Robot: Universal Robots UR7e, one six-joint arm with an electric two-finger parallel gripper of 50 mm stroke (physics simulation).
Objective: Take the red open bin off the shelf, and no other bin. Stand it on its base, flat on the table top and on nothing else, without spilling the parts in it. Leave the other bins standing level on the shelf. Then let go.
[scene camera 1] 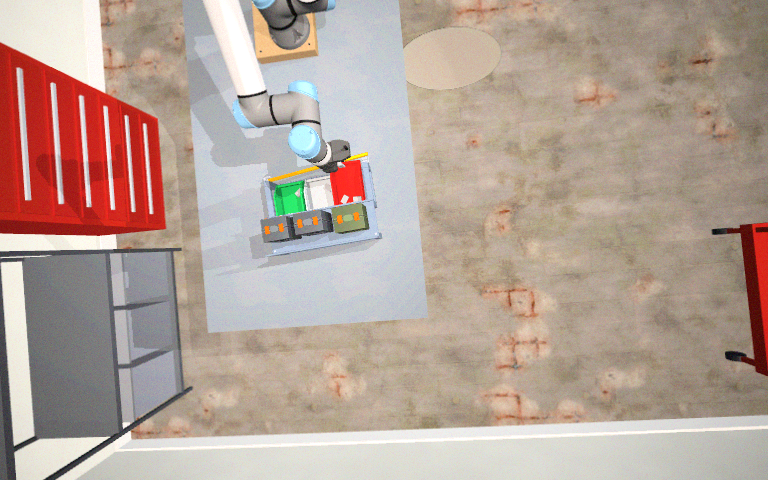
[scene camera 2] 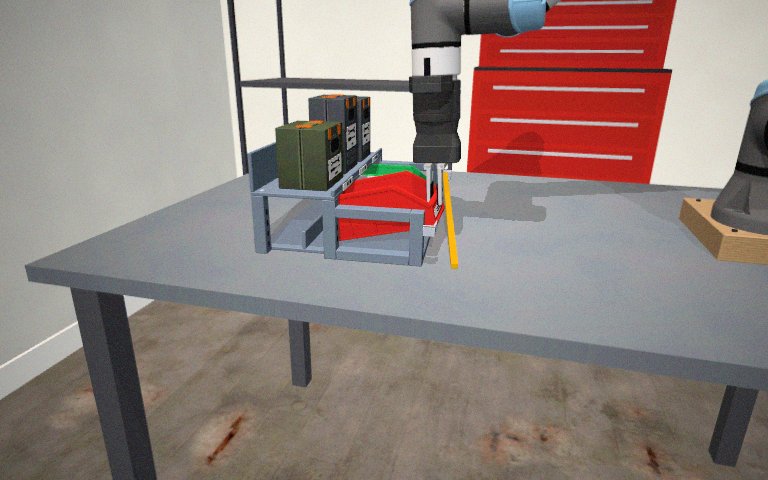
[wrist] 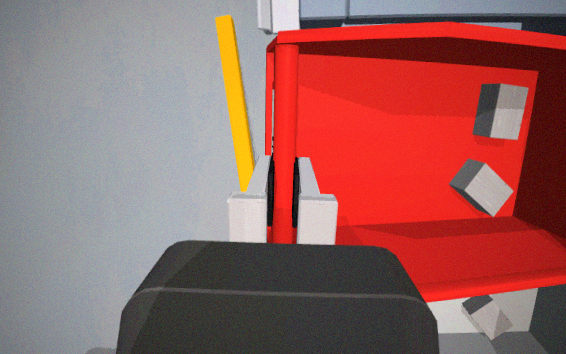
Labels:
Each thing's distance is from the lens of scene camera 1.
red open bin [scene camera 1: 349, 181]: 1.19 m
green bin [scene camera 1: 286, 201]: 1.29 m
olive case [scene camera 1: 351, 218]: 1.02 m
white bin [scene camera 1: 316, 196]: 1.25 m
The marked spots on the green bin and the olive case are 0.35 m apart.

